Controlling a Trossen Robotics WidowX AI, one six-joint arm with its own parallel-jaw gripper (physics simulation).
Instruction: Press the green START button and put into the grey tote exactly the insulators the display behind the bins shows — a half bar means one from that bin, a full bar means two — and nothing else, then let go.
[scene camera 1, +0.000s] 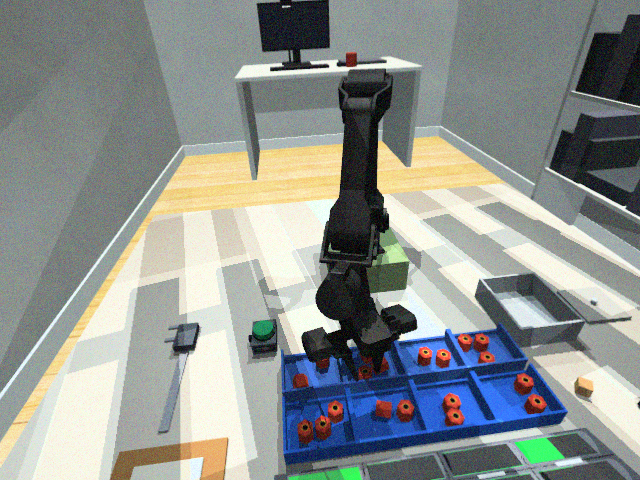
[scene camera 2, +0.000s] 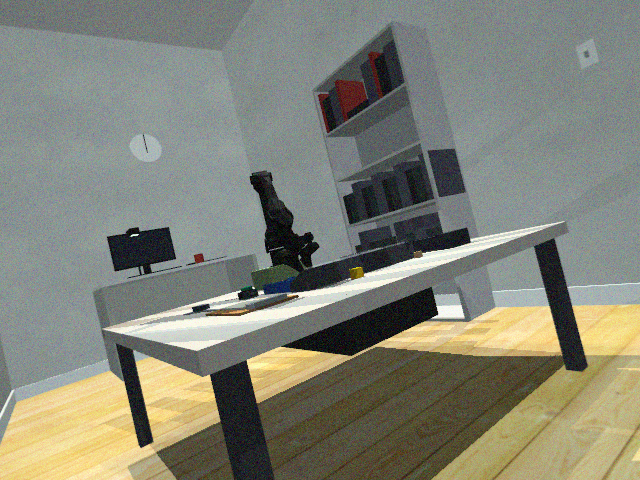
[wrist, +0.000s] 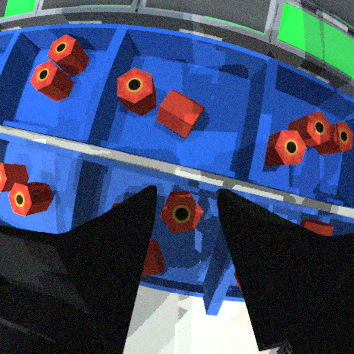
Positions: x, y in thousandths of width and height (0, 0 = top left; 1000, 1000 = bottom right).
Scene:
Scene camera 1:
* gripper: 573, 784
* green START button: 413, 695
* grey hand tool: 291, 701
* clipboard: 335, 941
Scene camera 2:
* gripper: 482, 570
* display panel: 484, 582
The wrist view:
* gripper: 530, 549
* display panel: 756, 126

